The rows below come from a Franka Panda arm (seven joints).
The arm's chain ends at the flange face. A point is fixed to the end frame.
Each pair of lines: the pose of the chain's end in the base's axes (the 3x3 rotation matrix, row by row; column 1 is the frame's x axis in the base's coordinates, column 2 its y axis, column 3 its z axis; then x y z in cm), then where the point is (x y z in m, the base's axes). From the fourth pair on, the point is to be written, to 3 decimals.
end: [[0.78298 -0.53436 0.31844], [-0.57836 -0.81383 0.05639], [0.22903 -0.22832 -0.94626]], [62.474 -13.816 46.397]
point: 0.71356 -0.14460 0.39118
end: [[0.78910 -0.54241 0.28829], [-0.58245 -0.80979 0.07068], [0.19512 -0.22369 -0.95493]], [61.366 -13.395 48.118]
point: 0.70012 -0.13934 0.40551
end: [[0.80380 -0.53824 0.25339], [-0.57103 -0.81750 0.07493], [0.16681 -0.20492 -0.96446]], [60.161 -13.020 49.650]
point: 0.68541 -0.13434 0.41783
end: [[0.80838 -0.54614 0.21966], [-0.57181 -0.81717 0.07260], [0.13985 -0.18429 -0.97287]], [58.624 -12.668 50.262]
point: 0.667 -0.131 0.421
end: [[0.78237 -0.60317 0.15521], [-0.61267 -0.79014 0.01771], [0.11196 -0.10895 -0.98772]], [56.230 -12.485 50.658]
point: 0.637 -0.138 0.420
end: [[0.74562 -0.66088 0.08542], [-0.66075 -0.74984 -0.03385], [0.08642 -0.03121 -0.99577]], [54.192 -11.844 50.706]
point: 0.609 -0.140 0.416
